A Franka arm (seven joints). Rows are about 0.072 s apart.
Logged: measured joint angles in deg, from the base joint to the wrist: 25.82, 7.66, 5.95, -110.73, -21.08, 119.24, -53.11; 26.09, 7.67, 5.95, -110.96, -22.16, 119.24, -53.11; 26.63, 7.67, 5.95, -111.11, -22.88, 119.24, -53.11; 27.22, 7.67, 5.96, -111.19, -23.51, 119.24, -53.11; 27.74, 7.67, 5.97, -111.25, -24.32, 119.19, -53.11; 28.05, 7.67, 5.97, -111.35, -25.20, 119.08, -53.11; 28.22, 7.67, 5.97, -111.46, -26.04, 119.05, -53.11; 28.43, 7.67, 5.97, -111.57, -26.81, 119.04, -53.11; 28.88, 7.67, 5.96, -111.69, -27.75, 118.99, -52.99; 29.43, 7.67, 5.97, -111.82, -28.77, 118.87, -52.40; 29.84, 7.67, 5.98, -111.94, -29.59, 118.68, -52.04; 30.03, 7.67, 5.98, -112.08, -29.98, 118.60, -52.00; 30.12, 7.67, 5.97, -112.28, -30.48, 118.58, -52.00; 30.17, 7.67, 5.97, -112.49, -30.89, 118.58, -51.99; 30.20, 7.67, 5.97, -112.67, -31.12, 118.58, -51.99
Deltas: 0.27, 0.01, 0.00, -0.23, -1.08, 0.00, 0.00; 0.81, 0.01, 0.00, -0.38, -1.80, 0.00, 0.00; 1.40, 0.01, 0.01, -0.46, -2.43, 0.00, 0.00; 1.92, 0.01, 0.02, -0.52, -3.24, -0.05, 0.00; 2.23, 0.01, 0.02, -0.62, -4.12, -0.16, 0.00; 2.40, 0.01, 0.02, -0.73, -4.96, -0.19, 0.00; 2.61, 0.01, 0.02, -0.84, -5.73, -0.20, 0.00; 3.06, 0.01, 0.01, -0.96, -6.67, -0.25, 0.12; 3.61, 0.01, 0.02, -1.09, -7.69, -0.37, 0.71; 4.02, 0.01, 0.03, -1.21, -8.51, -0.56, 1.07; 4.21, 0.01, 0.03, -1.35, -8.90, -0.64, 1.11; 4.30, 0.01, 0.02, -1.55, -9.40, -0.66, 1.11; 4.35, 0.01, 0.02, -1.76, -9.81, -0.66, 1.12; 4.38, 0.01, 0.02, -1.94, -10.04, -0.66, 1.12
